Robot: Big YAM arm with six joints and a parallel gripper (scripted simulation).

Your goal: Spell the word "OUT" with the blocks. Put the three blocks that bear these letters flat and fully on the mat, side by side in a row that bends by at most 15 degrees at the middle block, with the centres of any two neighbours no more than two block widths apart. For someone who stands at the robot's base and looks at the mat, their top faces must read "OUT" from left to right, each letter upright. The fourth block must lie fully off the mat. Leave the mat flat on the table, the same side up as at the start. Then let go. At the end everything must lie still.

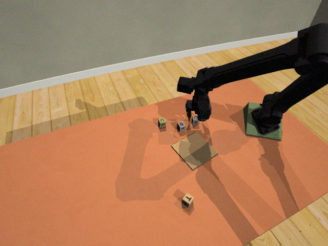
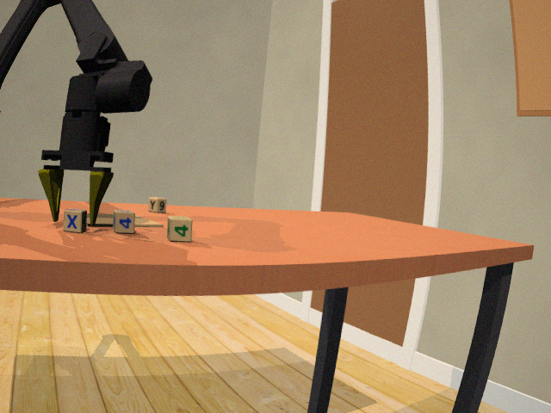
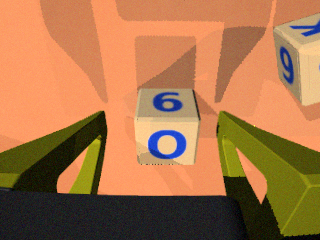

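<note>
Right now my hand is right at the O block. Round my hand: tan mat: 6 cm ahead, 15 cm to the left, 2 cm below; wooden block: 8 cm ahead, 2 cm to the left.
</note>
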